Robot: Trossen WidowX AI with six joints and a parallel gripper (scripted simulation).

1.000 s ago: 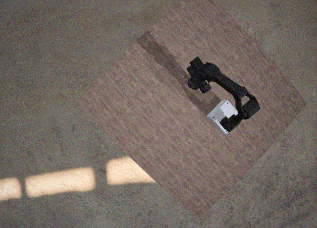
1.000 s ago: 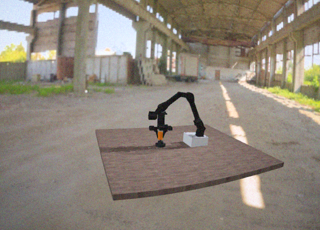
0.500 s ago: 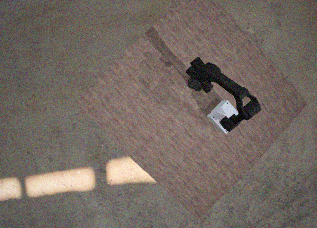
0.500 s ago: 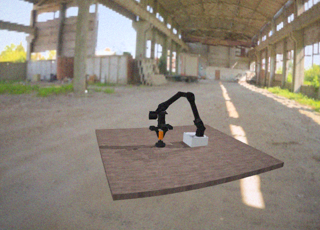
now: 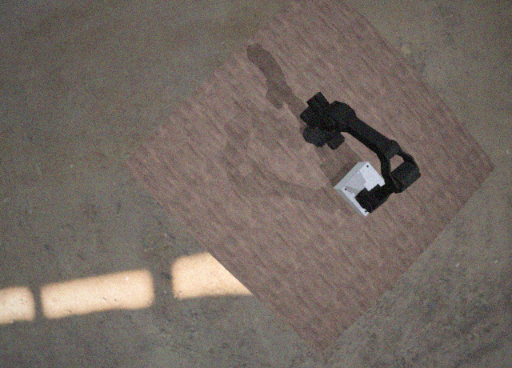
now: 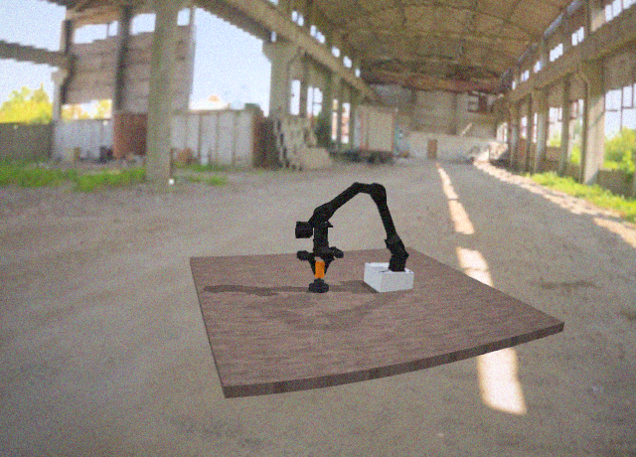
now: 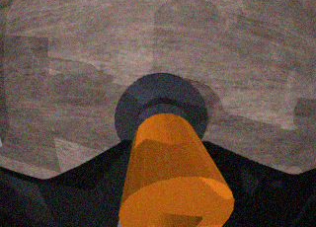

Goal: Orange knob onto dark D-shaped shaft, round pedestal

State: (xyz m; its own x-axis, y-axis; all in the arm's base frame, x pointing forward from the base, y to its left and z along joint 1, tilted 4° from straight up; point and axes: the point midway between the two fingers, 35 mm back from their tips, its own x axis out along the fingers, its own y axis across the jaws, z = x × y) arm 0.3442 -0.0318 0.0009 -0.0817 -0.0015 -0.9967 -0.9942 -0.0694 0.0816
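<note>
Right now the orange knob is 20 mm above my gripper tip. From my gripper tip the other things lie so: dark round pedestal (40 mm below).
</note>
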